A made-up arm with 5 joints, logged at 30 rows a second.
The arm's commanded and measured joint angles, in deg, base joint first. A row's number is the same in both.
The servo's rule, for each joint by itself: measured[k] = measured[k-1] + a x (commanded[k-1-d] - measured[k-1]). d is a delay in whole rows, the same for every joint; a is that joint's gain. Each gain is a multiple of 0.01, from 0.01 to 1. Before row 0 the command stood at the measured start. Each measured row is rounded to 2 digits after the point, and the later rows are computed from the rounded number. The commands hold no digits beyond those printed.
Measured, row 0: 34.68, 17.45, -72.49, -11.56, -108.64
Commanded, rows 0 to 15: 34.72, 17.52, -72.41, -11.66, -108.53; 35.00, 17.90, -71.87, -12.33, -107.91; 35.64, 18.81, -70.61, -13.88, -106.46; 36.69, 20.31, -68.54, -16.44, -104.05; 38.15, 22.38, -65.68, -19.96, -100.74; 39.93, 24.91, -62.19, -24.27, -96.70; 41.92, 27.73, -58.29, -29.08, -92.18; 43.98, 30.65, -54.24, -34.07, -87.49; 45.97, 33.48, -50.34, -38.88, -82.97; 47.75, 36.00, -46.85, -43.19, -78.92; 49.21, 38.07, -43.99, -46.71, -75.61; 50.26, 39.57, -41.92, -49.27, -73.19; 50.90, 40.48, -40.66, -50.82, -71.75; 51.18, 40.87, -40.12, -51.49, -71.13; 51.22, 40.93, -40.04, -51.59, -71.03; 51.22, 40.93, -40.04, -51.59, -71.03
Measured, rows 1 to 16: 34.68, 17.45, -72.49, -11.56, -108.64; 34.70, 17.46, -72.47, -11.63, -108.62; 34.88, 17.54, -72.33, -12.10, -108.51; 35.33, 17.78, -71.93, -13.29, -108.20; 36.13, 18.26, -71.15, -15.40, -107.58; 37.32, 19.04, -69.89, -18.46, -106.55; 38.86, 20.16, -68.12, -22.35, -105.07; 40.67, 21.60, -65.86, -26.86, -103.14; 42.62, 23.32, -63.19, -31.69, -100.79; 44.60, 25.25, -60.23, -36.51, -98.12; 46.46, 27.29, -57.15, -40.99, -95.24; 48.08, 29.34, -54.12, -44.82, -92.30; 49.37, 31.28, -51.31, -47.80, -89.43; 50.27, 33.03, -48.86, -49.82, -86.78; 50.81, 34.52, -46.85, -50.94, -84.43; 51.05, 35.74, -45.28, -51.38, -82.42
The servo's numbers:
d 1
a 0.59 0.19 0.23 0.67 0.15

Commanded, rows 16 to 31: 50.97, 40.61, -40.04, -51.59, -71.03; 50.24, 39.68, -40.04, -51.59, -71.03; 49.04, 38.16, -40.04, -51.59, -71.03; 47.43, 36.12, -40.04, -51.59, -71.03; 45.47, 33.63, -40.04, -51.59, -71.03; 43.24, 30.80, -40.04, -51.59, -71.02; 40.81, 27.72, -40.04, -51.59, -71.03; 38.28, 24.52, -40.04, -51.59, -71.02; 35.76, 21.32, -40.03, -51.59, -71.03; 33.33, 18.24, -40.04, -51.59, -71.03; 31.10, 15.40, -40.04, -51.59, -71.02; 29.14, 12.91, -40.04, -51.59, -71.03; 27.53, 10.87, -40.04, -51.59, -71.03; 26.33, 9.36, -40.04, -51.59, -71.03; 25.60, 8.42, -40.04, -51.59, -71.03; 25.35, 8.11, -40.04, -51.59, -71.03
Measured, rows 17 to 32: 51.15, 36.73, -44.07, -51.52, -80.71; 51.04, 37.47, -43.14, -51.57, -79.26; 50.57, 37.89, -42.43, -51.58, -78.03; 49.67, 37.94, -41.88, -51.59, -76.98; 48.35, 37.59, -41.46, -51.59, -76.09; 46.65, 36.84, -41.13, -51.59, -75.33; 44.64, 35.69, -40.88, -51.59, -74.68; 42.38, 34.18, -40.69, -51.59, -74.13; 39.96, 32.34, -40.54, -51.59, -73.66; 37.48, 30.25, -40.42, -51.59, -73.27; 35.03, 27.97, -40.33, -51.59, -72.93; 32.71, 25.58, -40.26, -51.59, -72.64; 30.60, 23.17, -40.21, -51.59, -72.40; 28.79, 20.83, -40.17, -51.59, -72.19; 27.34, 18.65, -40.14, -51.59, -72.02; 26.31, 16.71, -40.12, -51.59, -71.87
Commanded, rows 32 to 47: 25.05, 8.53, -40.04, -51.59, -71.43; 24.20, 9.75, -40.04, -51.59, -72.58; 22.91, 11.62, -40.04, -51.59, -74.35; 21.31, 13.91, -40.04, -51.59, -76.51; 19.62, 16.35, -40.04, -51.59, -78.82; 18.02, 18.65, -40.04, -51.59, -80.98; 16.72, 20.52, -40.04, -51.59, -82.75; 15.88, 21.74, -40.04, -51.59, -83.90; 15.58, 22.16, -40.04, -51.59, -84.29; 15.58, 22.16, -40.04, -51.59, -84.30; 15.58, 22.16, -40.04, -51.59, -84.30; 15.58, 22.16, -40.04, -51.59, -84.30; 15.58, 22.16, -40.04, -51.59, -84.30; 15.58, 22.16, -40.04, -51.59, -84.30; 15.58, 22.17, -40.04, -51.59, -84.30; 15.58, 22.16, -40.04, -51.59, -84.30
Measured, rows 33 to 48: 25.74, 15.08, -40.10, -51.59, -71.74; 25.33, 13.84, -40.09, -51.59, -71.69; 24.66, 13.06, -40.08, -51.59, -71.82; 23.63, 12.79, -40.07, -51.59, -72.20; 22.26, 13.00, -40.06, -51.59, -72.85; 20.70, 13.64, -40.06, -51.59, -73.75; 19.12, 14.59, -40.06, -51.59, -74.83; 17.70, 15.72, -40.06, -51.59, -76.02; 16.63, 16.86, -40.06, -51.59, -77.20; 16.01, 17.87, -40.06, -51.59, -78.26; 15.76, 18.69, -40.06, -51.59, -79.17; 15.65, 19.35, -40.06, -51.59, -79.94; 15.61, 19.88, -40.06, -51.59, -80.59; 15.59, 20.31, -40.06, -51.59, -81.15; 15.58, 20.66, -40.06, -51.59, -81.62; 15.58, 20.95, -40.06, -51.59, -82.02
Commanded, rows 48 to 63: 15.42, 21.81, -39.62, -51.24, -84.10; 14.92, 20.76, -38.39, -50.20, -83.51; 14.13, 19.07, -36.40, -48.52, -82.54; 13.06, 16.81, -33.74, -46.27, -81.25; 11.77, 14.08, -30.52, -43.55, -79.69; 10.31, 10.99, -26.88, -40.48, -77.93; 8.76, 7.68, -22.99, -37.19, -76.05; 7.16, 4.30, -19.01, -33.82, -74.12; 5.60, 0.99, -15.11, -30.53, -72.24; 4.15, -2.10, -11.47, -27.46, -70.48; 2.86, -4.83, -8.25, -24.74, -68.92; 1.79, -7.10, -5.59, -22.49, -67.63; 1.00, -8.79, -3.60, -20.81, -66.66; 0.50, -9.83, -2.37, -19.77, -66.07; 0.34, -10.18, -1.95, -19.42, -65.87; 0.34, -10.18, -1.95, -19.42, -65.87
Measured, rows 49 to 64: 15.58, 21.18, -40.06, -51.59, -82.36; 15.49, 21.30, -39.96, -51.36, -82.62; 15.15, 21.20, -39.60, -50.58, -82.75; 14.55, 20.80, -38.86, -49.20, -82.72; 13.67, 20.04, -37.68, -47.24, -82.50; 12.55, 18.91, -36.03, -44.77, -82.08; 11.23, 17.41, -33.93, -41.90, -81.46; 9.77, 15.56, -31.41, -38.74, -80.65; 8.23, 13.42, -28.56, -35.44, -79.67; 6.68, 11.06, -25.47, -32.15, -78.56; 5.19, 8.56, -22.25, -29.01, -77.35; 3.82, 6.02, -19.03, -26.15, -76.09; 2.62, 3.53, -15.94, -23.70, -74.82; 1.66, 1.19, -13.10, -21.76, -73.60; 0.98, -0.90, -10.63, -20.43, -72.47; 0.60, -2.66, -8.63, -19.75, -71.48
